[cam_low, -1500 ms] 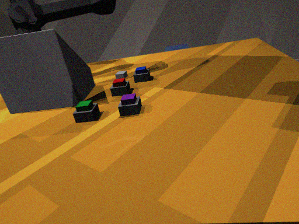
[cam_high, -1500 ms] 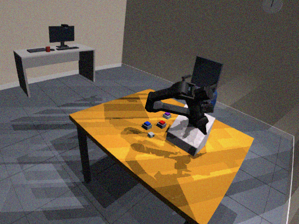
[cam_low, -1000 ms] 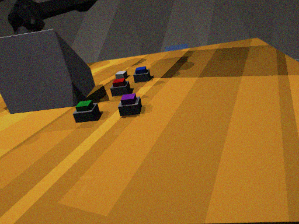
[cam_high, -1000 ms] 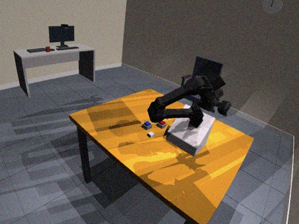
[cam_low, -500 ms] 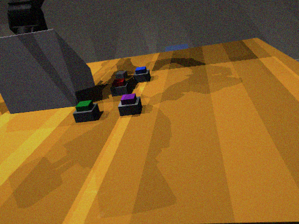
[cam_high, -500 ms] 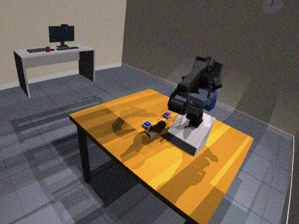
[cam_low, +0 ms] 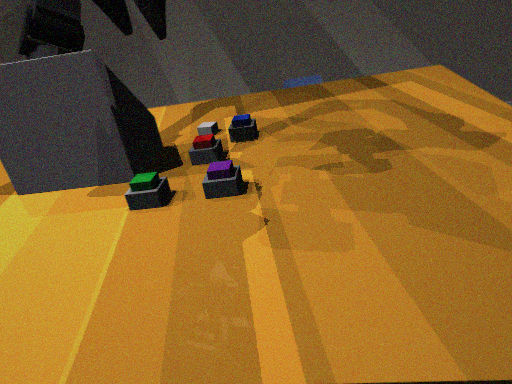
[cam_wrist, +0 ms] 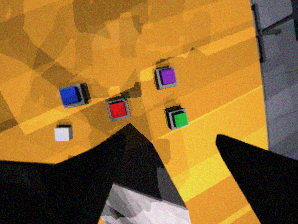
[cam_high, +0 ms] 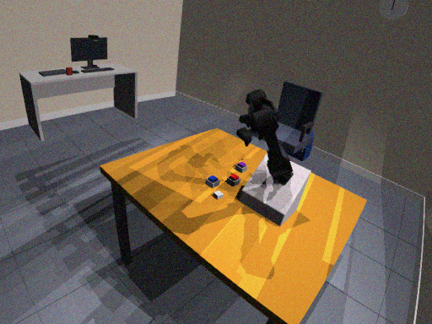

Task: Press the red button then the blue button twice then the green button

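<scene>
The red button lies 180 mm below my gripper tip, 60 mm to the left of it and 20 mm ahead of it. From my gripper tip the other things lie so: green button (180 mm below, 90 mm to the right, 20 mm behind); blue button (180 mm below, 160 mm to the left, 70 mm ahead); purple button (180 mm below, 80 mm ahead, 70 mm to the right).
</scene>
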